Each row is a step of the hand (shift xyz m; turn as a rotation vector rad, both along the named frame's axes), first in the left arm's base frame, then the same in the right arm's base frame.
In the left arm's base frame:
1: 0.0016 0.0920 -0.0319 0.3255 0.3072 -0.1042
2: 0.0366 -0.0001 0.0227 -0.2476 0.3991 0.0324
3: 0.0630 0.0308 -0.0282 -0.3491 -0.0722 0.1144
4: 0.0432 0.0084 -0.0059 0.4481 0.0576 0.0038
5: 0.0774 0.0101 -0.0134 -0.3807 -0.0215 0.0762
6: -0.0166 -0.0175 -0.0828 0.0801 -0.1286 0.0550
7: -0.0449 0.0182 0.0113 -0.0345 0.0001 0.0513
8: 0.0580 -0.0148 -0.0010 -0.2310 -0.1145 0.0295
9: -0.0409 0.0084 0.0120 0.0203 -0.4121 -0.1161
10: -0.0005 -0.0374 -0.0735 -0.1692 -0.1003 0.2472
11: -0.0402 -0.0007 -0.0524 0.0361 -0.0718 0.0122
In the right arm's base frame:
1: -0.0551 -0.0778 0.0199 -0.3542 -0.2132 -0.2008
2: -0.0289 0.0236 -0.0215 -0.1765 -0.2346 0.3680
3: -0.0441 -0.0315 -0.0527 0.1894 0.0849 0.3116
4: -0.0265 -0.0035 -0.0354 -0.2809 0.0332 -0.3523
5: -0.0427 -0.0058 -0.0665 0.1849 0.0208 0.3414
6: 0.0567 -0.0596 -0.0259 0.0291 0.1288 -0.0925
7: 0.0056 -0.0074 0.0489 -0.0035 0.0368 0.0496
8: -0.0194 0.0157 -0.0544 0.1940 0.0565 0.1629
9: 0.0104 -0.0007 0.0422 0.3417 0.1422 -0.2163
10: 0.0589 -0.0385 -0.0430 0.0588 0.2339 0.2041
11: 0.0439 -0.0478 0.0123 0.0286 0.0557 -0.0519

